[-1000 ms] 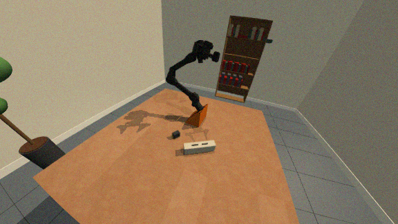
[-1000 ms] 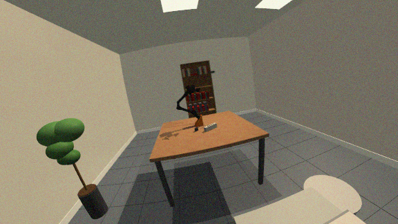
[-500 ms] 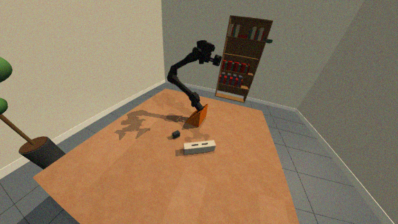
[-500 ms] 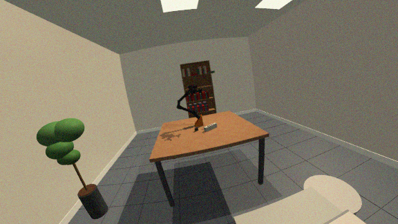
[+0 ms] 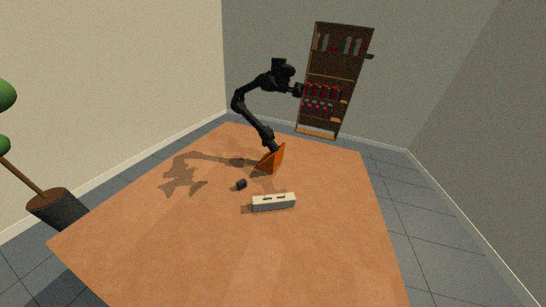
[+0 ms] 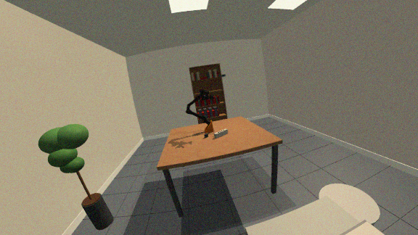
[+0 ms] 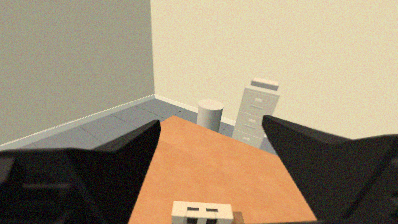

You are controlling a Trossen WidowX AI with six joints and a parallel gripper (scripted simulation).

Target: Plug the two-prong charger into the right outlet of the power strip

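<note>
The black two-prong charger lies 12 cm ahead of my gripper tip, 17 cm to the right of it and 47 cm below it.
</note>
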